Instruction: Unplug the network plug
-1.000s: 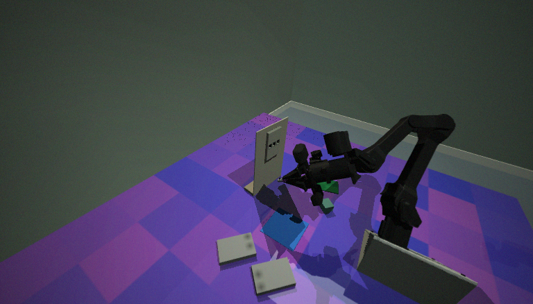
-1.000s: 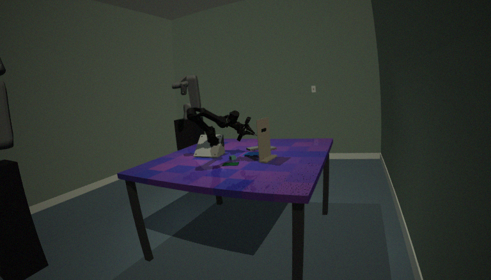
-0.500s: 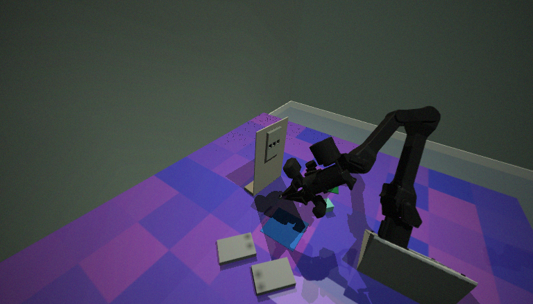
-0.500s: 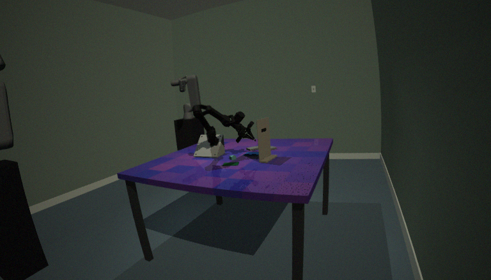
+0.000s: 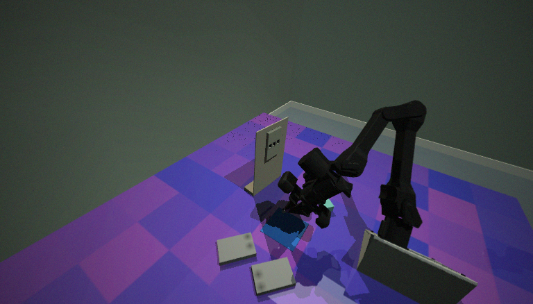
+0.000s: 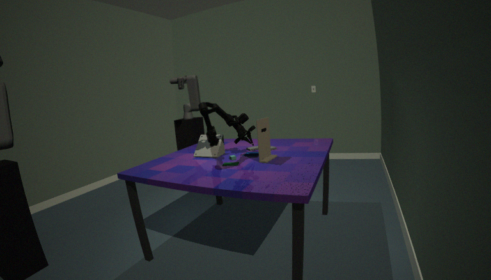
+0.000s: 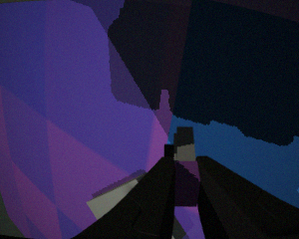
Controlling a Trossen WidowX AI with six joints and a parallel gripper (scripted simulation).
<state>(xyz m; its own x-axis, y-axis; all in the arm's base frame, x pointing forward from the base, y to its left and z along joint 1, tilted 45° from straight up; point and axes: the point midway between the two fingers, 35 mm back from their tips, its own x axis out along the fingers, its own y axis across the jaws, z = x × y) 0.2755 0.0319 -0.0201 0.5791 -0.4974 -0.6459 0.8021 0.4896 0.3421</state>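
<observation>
The blue marked square is 80 mm below my gripper tip and 10 mm behind it. Round my gripper tip: small teal block: 160 mm to the right, 100 mm behind, 70 mm below; network plug: right at my gripper tip; beige upright panel: 150 mm ahead, 140 mm to the right, 50 mm above.
</observation>
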